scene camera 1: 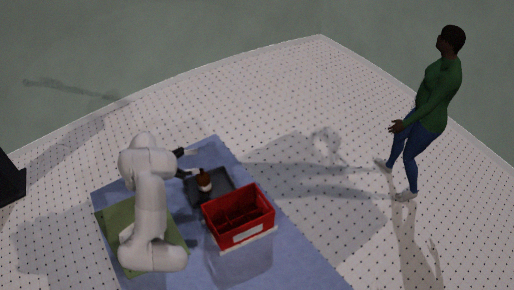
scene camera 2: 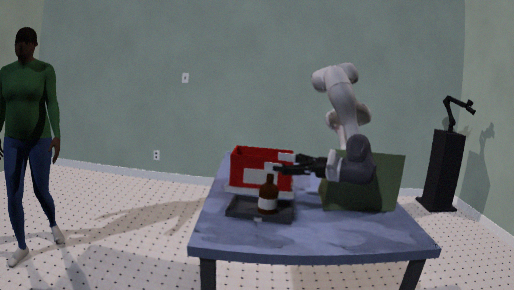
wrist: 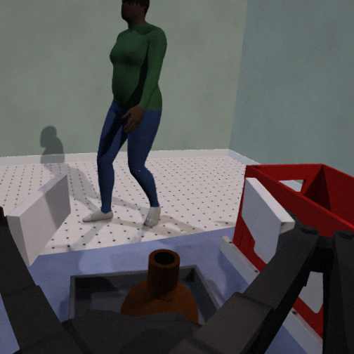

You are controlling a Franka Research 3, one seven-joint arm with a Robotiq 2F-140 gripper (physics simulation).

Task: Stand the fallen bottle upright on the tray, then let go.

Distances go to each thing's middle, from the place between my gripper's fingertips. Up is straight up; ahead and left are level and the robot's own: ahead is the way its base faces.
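Brown bottle (wrist: 161, 292): my hand is 130 mm above it and 10 mm to the left of it.
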